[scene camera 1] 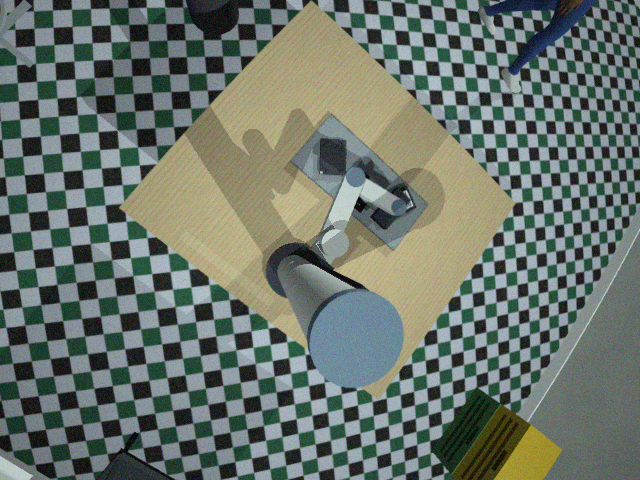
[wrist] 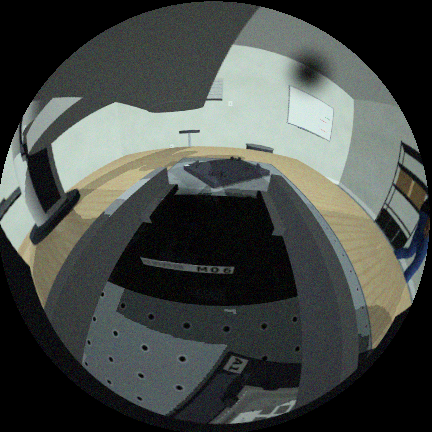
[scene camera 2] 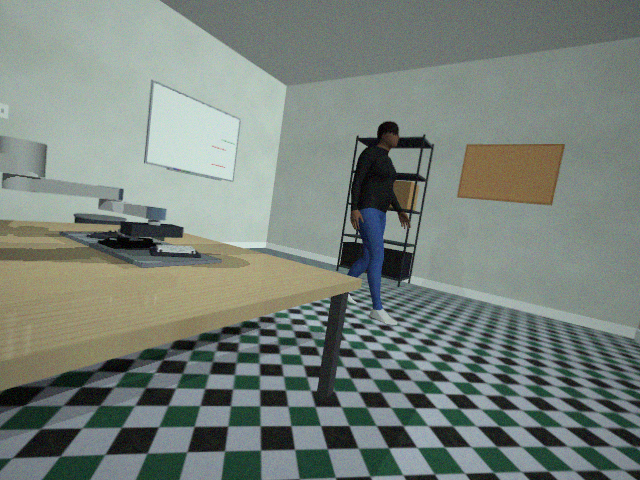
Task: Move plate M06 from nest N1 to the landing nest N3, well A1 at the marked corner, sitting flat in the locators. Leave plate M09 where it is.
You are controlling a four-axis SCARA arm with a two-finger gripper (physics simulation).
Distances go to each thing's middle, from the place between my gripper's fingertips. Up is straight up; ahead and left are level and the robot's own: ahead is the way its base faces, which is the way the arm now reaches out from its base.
I see the black well plate (wrist: 201, 237) 10 mm behind my hand, 20 mm to the right of it and 30 mm below it. Round my hand: dark nest (wrist: 201, 292) 20 mm behind, 20 mm to the right, 50 mm below.
